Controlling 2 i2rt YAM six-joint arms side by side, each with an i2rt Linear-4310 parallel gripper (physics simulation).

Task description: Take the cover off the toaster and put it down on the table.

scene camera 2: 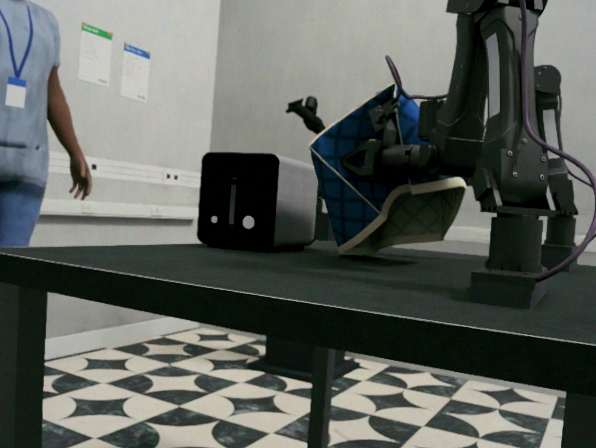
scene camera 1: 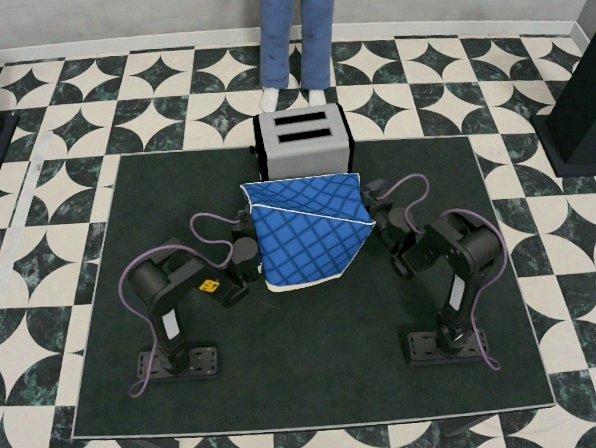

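Note:
The blue quilted cover (scene camera 1: 310, 240) (scene camera 2: 345, 200) with cream edging hangs tilted in front of the toaster, its open underside facing the arm bases. Its lowest corner is at or just above the table top; I cannot tell if it touches. The silver toaster (scene camera 1: 307, 155) (scene camera 2: 239, 200) with black ends stands uncovered and upright. My left gripper (scene camera 1: 251, 216) (scene camera 2: 347, 160) is shut on the cover's left side as seen in scene camera 1. My right gripper (scene camera 1: 367, 200) is shut on the opposite side; its fingers are mostly hidden by the cover in scene camera 2.
The dark table (scene camera 1: 310, 380) (scene camera 2: 150, 265) carries both arm bases near its front corners. The toaster stands near the back edge. A person in blue (scene camera 1: 275, 45) (scene camera 2: 25, 120) stands behind the table. A black stand (scene camera 1: 575, 115) is on the floor at the right.

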